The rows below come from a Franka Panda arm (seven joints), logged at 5 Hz.
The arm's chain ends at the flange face. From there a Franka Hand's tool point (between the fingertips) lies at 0.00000 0.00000 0.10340 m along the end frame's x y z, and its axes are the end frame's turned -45 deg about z.
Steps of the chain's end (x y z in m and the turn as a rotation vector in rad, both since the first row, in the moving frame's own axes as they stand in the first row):
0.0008, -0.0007, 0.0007, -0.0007, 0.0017, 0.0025
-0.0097, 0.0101, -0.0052, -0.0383, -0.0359, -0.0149
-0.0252, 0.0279, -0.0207, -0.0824, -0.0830, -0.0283
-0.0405, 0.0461, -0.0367, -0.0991, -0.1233, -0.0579
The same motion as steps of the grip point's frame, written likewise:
0.0011, 0.0002, 0.0007, -0.0017, 0.0007, 0.0025
-0.0194, 0.0005, -0.0053, -0.0017, -0.0525, -0.0149
-0.0496, 0.0020, -0.0214, 0.0004, -0.1170, -0.0283
-0.0775, 0.0027, -0.0380, 0.0171, -0.1573, -0.0579

